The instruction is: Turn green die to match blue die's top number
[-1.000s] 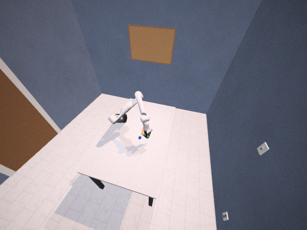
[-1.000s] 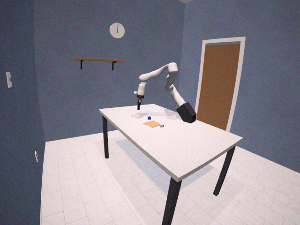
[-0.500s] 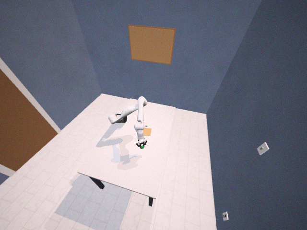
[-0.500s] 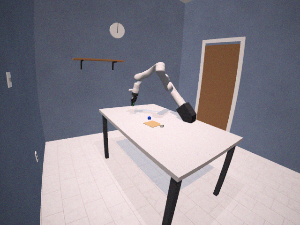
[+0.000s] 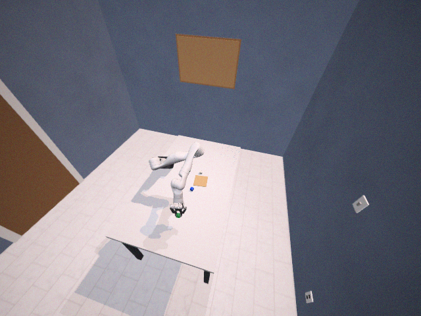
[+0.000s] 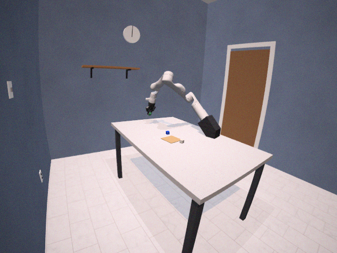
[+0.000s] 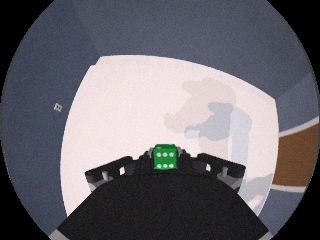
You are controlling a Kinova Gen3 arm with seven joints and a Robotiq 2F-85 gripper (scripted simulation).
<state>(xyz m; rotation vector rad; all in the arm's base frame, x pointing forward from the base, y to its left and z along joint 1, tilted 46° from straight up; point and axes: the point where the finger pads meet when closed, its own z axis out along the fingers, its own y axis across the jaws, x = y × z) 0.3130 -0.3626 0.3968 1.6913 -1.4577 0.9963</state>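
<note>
My gripper is now 480 mm to the right of the tan mat, 140 mm above it and 100 mm short of it. Round my hand: white die 590 mm to the left, 130 mm below, 80 mm ahead; then green die 10 mm below; then blue die 350 mm to the left, 130 mm below, 30 mm ahead.
</note>
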